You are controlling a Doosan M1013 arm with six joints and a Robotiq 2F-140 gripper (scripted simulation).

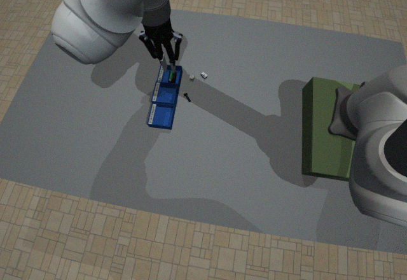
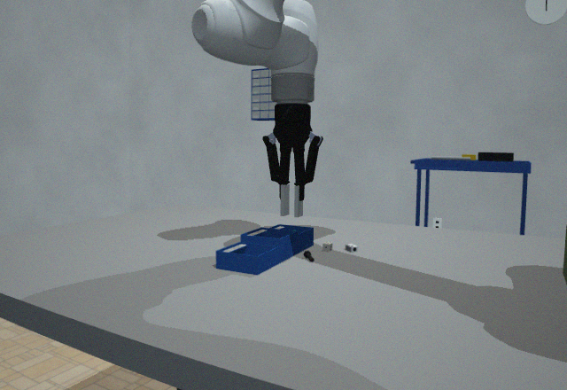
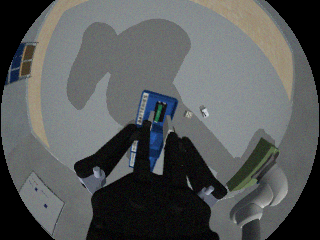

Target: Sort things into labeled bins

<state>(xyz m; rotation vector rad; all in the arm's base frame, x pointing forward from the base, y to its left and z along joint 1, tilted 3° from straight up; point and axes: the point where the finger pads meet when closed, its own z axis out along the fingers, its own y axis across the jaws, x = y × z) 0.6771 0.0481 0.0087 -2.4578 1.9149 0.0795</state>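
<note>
Now: the black thing 80 mm behind my hand, 50 mm to the left of it and 100 mm below it. Also, from my hand: white piece: 70 mm behind, 30 mm to the right, 90 mm below; then green thing: 70 mm below.
</note>
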